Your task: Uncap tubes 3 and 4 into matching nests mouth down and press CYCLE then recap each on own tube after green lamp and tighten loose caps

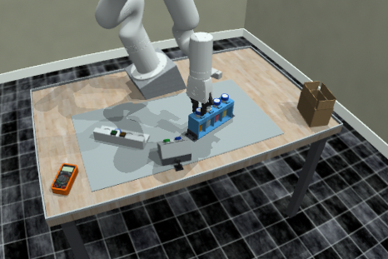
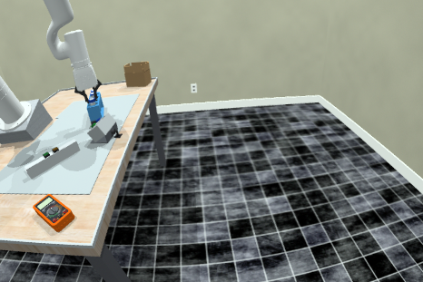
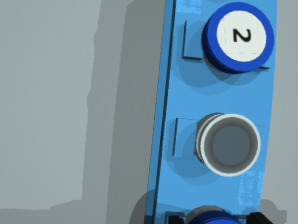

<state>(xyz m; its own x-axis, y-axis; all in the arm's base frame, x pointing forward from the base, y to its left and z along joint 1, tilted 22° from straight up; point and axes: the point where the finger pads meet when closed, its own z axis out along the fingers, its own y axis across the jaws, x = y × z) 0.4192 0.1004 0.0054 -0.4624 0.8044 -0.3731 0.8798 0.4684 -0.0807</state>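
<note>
Now: the blue-and-white cap 10 mm below my hand. The rest, counted from my hand: green key 70 mm ahead, 160 mm to the right, 60 mm below; blue key 70 mm ahead, 120 mm to the right, 60 mm below; key housing 90 mm ahead, 140 mm to the right, 80 mm below.
</note>
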